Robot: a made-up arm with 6 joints.
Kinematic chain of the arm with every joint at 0, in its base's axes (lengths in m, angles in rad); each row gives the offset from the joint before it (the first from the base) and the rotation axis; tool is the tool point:
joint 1: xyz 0 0 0.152 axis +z
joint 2: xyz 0 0.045 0 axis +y
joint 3: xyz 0 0 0.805 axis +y
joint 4: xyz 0 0 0.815 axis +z
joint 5: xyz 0 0 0 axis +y
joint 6: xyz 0 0 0.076 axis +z
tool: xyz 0 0 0
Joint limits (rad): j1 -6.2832..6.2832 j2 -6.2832..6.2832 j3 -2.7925..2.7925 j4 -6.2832..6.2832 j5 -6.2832..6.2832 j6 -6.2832..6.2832
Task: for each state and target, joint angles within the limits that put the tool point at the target. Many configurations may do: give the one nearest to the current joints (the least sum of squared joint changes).
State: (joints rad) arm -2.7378 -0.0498 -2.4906 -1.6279 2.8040 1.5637
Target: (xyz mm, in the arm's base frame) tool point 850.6 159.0 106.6
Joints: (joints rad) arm -2.9350 -0.7037 -1.9552 -1.6094 2.7901 1.5637
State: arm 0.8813 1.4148 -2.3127 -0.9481 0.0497 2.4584
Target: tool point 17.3 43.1 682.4
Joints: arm 0.6774 1.4767 -2.5242 -1.0214 0.3505 2.4584
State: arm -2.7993 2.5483 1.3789 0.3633 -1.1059 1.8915
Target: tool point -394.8 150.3 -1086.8
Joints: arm -3.5365 2.1367 1.3870 0.4731 -1.1660 1.8915
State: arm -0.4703 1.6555 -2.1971 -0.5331 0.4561 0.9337
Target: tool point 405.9 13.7 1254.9
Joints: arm -0.0406 1.2038 -1.6372 -0.4937 0.4240 0.9337
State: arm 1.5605 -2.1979 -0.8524 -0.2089 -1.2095 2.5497
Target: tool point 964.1 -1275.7 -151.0
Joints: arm 2.2541 -1.5600 -0.3072 -0.1903 -1.0996 2.5497
